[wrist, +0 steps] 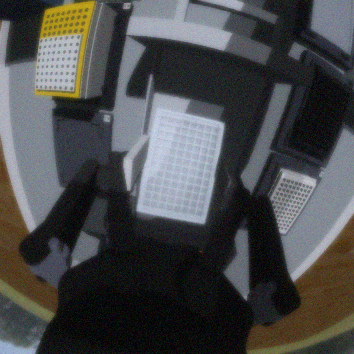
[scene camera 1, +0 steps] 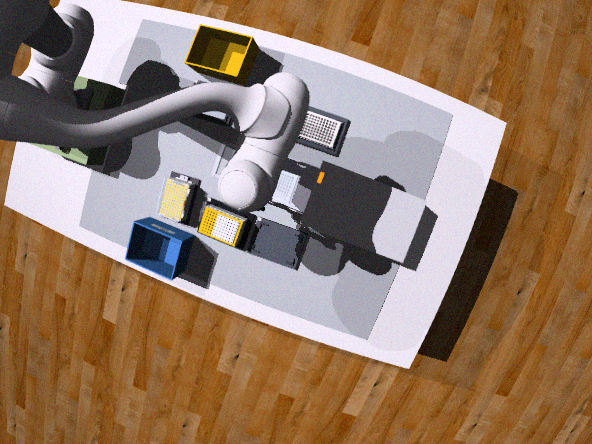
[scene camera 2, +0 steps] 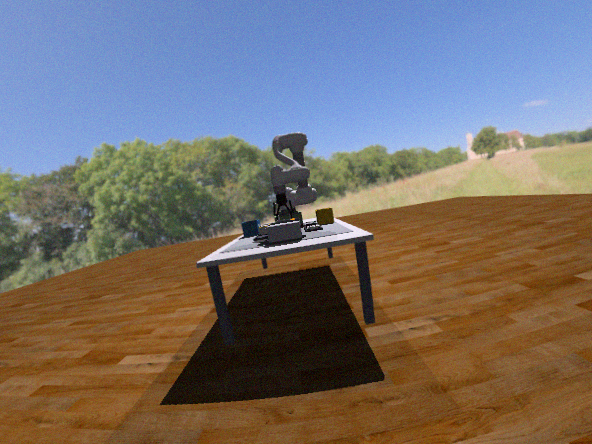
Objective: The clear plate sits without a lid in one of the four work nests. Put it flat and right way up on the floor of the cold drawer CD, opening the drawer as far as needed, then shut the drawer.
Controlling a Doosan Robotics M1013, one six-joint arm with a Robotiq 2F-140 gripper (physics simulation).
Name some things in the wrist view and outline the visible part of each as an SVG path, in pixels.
My gripper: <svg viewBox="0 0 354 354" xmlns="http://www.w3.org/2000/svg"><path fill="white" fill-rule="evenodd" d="M271 200L262 194L259 194L257 198L250 195L250 191L244 187L240 176L234 174L227 152L220 150L214 173L217 207L219 210L224 210L224 213L202 252L200 252L199 246L167 244L154 237L138 234L137 238L135 236L126 190L131 189L146 161L150 135L143 134L129 151L108 152L107 164L99 164L99 161L94 158L85 160L64 188L44 221L23 238L18 245L20 255L37 280L49 282L57 288L58 293L56 312L45 327L34 354L247 354L246 340L253 325L269 326L294 311L300 305L300 296L287 271L280 233ZM242 216L247 217L249 292L246 300L222 272L233 246L233 240ZM107 186L109 248L70 267L72 263L71 253L99 186Z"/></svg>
A black plate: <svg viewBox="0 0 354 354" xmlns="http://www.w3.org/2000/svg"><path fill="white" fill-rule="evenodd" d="M314 64L313 69L315 70L311 85L306 88L301 107L292 128L293 131L288 141L324 158L328 158L346 115L352 91L330 73Z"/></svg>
A white plate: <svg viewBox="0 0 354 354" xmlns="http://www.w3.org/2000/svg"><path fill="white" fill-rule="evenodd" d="M279 167L265 195L271 200L279 233L286 233L315 187L316 179Z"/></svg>
